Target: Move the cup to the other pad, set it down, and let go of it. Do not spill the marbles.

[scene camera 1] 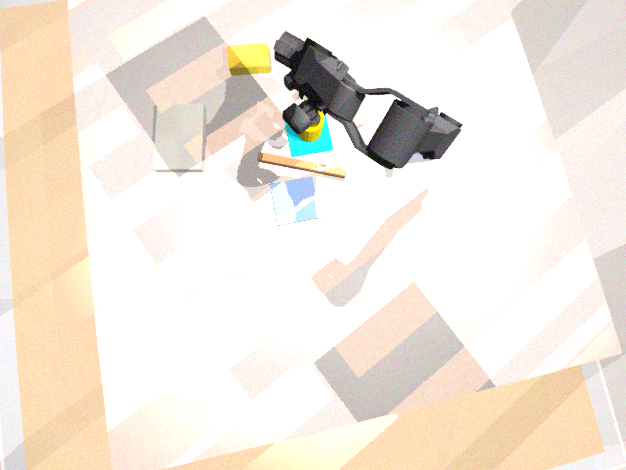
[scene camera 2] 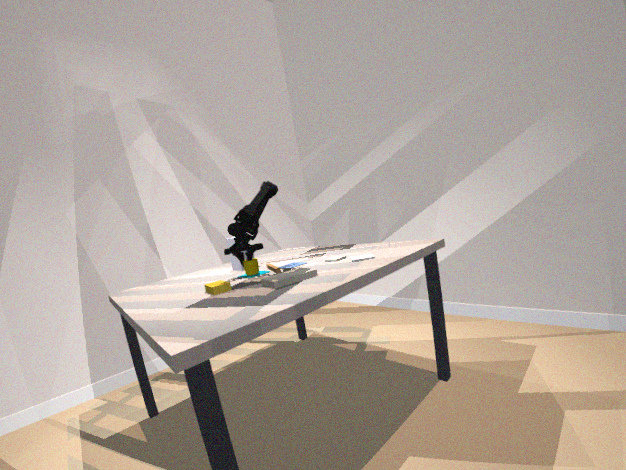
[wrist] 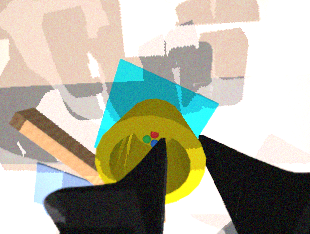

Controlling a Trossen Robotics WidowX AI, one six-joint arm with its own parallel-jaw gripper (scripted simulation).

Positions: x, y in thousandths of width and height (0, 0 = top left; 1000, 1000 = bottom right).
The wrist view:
my gripper: 585, 605
yellow cup: 392, 635
cyan pad: 427, 361
pale blue pad: 156, 767
wooden bar: 98, 524
